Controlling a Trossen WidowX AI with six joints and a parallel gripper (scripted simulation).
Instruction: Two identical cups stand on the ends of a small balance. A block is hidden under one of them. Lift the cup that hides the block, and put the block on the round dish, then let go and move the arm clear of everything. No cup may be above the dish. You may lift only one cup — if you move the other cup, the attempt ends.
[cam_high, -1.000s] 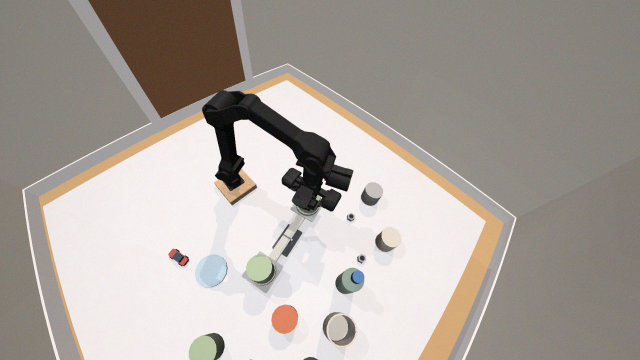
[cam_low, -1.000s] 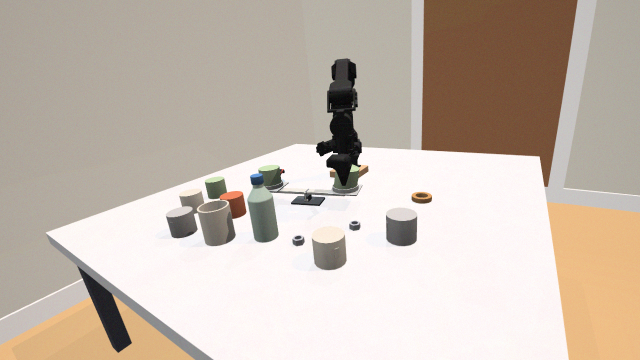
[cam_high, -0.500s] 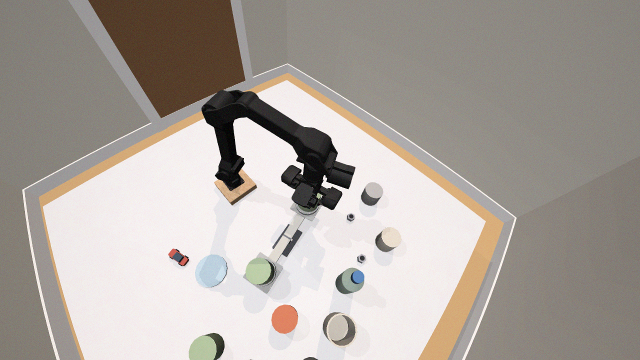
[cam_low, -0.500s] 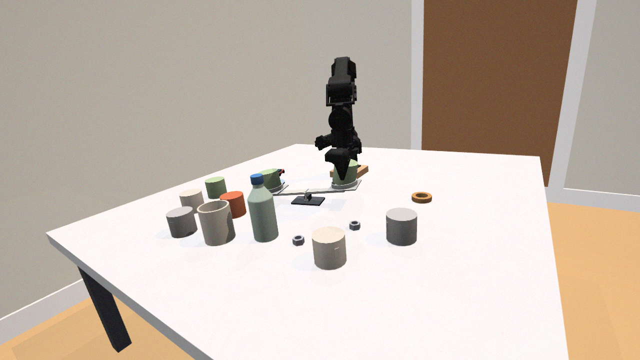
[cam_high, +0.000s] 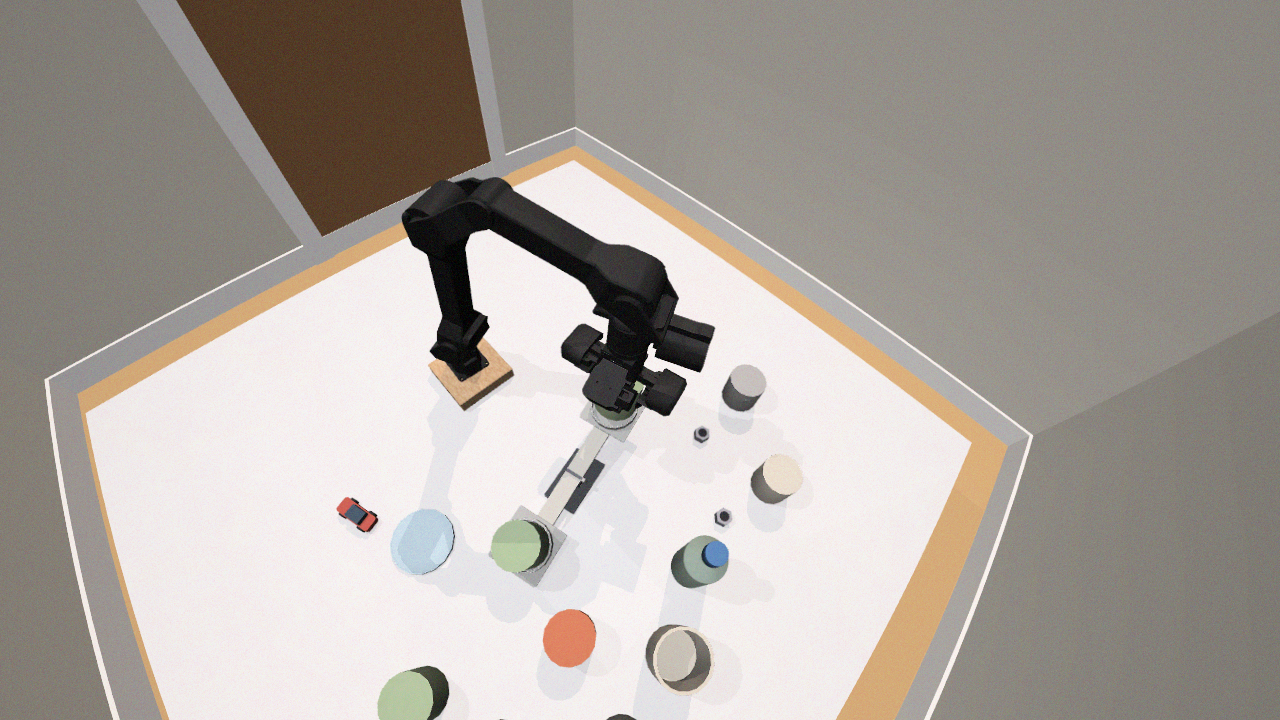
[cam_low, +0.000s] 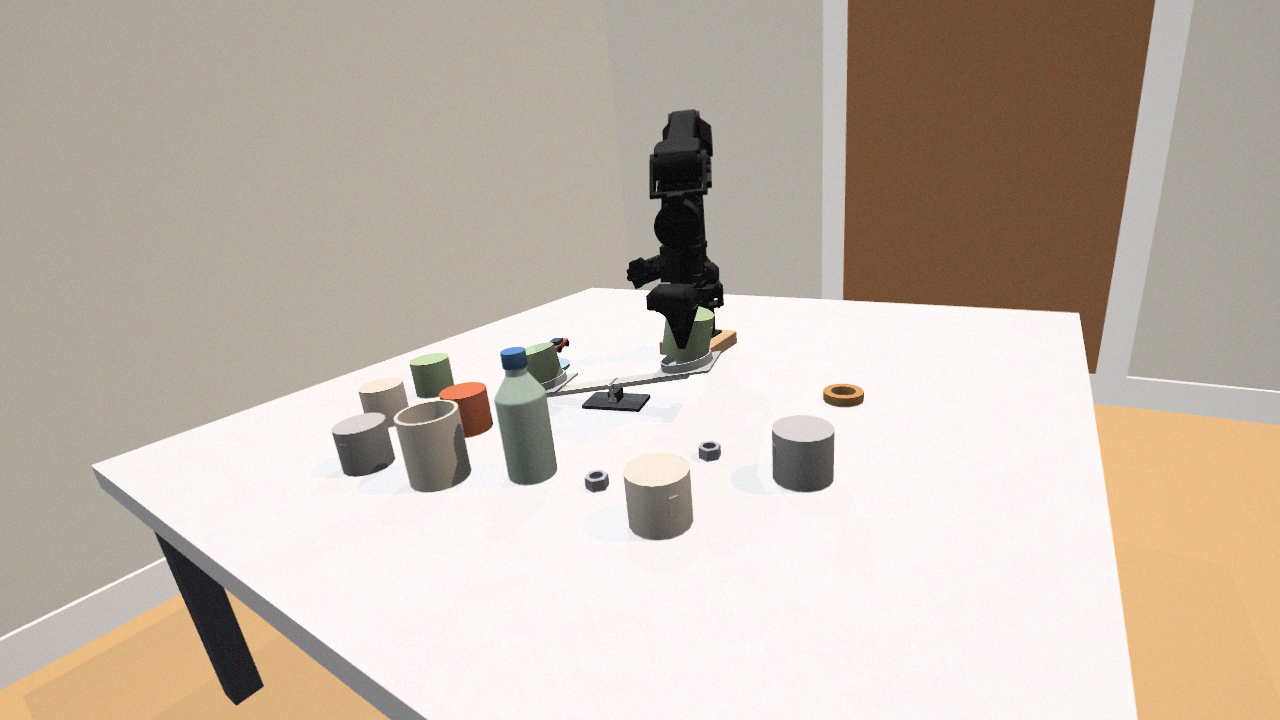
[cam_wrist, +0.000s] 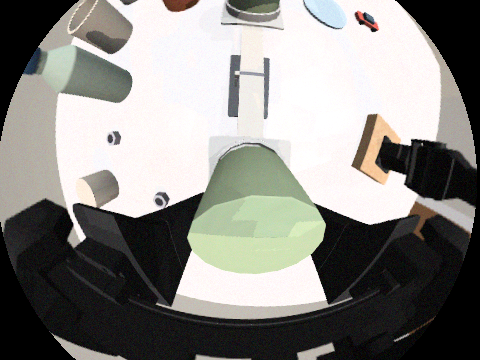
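My gripper tip is now 10 mm to the left of the pale green block and 20 mm above it. From my gripper tip the other things lie so: bottle: 270 mm ahead, 80 mm to the right; then dish: 50 mm behind, 370 mm to the right, 110 mm below; then orange cup: 200 mm ahead, 290 mm to the right, 70 mm below.
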